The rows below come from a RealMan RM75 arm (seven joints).
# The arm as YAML. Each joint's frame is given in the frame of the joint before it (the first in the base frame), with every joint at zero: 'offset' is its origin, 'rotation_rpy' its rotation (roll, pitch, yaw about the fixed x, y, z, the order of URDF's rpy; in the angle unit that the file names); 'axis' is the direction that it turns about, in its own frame. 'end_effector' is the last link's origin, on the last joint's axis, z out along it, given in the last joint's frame.
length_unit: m
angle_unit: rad
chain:
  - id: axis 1
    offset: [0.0, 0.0, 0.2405]
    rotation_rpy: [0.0, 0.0, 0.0]
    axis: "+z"
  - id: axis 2
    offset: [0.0, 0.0, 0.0]
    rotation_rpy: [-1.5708, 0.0, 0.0]
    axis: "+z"
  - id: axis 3
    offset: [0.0, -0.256, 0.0]
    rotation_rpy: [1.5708, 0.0, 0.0]
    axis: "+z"
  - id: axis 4
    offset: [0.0, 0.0, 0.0]
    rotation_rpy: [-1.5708, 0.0, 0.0]
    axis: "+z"
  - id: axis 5
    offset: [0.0, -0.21, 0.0]
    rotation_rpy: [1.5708, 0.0, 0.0]
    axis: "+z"
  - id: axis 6
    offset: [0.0, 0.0, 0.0]
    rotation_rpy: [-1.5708, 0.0, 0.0]
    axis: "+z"
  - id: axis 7
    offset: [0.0, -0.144, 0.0]
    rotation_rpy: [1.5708, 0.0, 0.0]
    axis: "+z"
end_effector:
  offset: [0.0, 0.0, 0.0]
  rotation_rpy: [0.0, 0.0, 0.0]
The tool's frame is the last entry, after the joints.
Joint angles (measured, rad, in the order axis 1, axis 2, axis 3, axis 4, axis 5, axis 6, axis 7), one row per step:
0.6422, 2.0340, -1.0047, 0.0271, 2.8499, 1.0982, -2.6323
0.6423, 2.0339, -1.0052, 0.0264, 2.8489, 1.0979, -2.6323
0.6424, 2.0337, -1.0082, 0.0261, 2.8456, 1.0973, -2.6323
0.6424, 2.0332, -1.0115, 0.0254, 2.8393, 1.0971, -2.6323
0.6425, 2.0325, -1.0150, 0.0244, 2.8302, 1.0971, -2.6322
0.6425, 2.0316, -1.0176, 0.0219, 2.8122, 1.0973, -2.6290
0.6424, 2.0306, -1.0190, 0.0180, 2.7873, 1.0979, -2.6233
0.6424, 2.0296, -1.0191, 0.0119, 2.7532, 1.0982, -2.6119
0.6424, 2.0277, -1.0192, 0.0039, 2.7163, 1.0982, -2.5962
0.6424, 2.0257, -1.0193, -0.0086, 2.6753, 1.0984, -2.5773
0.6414, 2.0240, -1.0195, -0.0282, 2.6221, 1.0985, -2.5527
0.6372, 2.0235, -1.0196, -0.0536, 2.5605, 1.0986, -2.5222
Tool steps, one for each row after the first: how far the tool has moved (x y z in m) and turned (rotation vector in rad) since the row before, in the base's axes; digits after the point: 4 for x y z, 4 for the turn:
-0.0002, 0.0002, 0.0000, -0.0007, -0.0010, 0.0011
-0.0004, 0.0001, -0.0006, -0.0045, -0.0036, 0.0027
-0.0006, 0.0001, -0.0007, -0.0063, -0.0056, 0.0047
-0.0009, 0.0002, -0.0009, -0.0081, -0.0072, 0.0066
-0.0016, 0.0003, -0.0014, -0.0130, -0.0087, 0.0113
-0.0021, 0.0004, -0.0017, -0.0164, -0.0095, 0.0150
-0.0029, 0.0006, -0.0022, -0.0217, -0.0086, 0.0196
-0.0031, 0.0009, -0.0018, -0.0230, -0.0073, 0.0212
-0.0040, 0.0014, -0.0015, -0.0238, -0.0077, 0.0256
-0.0053, 0.0016, -0.0018, -0.0300, -0.0109, 0.0335
-0.0054, 0.0008, -0.0024, -0.0349, -0.0114, 0.0358

